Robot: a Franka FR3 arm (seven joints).
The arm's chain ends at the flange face. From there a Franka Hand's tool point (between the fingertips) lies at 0.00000 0.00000 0.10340 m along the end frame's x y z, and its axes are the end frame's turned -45 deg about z.
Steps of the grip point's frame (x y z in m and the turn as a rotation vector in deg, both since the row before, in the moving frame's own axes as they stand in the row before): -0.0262 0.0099 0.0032 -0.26 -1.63 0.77; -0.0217 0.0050 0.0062 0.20 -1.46 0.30; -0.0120 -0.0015 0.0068 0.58 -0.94 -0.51; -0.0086 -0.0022 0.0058 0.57 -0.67 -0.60; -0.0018 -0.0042 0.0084 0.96 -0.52 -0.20
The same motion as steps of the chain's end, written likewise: -0.0098 0.0231 0.0032 -1.34 -0.97 0.77; -0.0097 0.0173 0.0062 -0.89 -1.17 0.30; -0.0076 0.0070 0.0068 -0.25 -1.07 -0.51; -0.0061 0.0044 0.0058 -0.07 -0.88 -0.60; -0.0024 -0.0011 0.0084 0.31 -1.05 -0.20
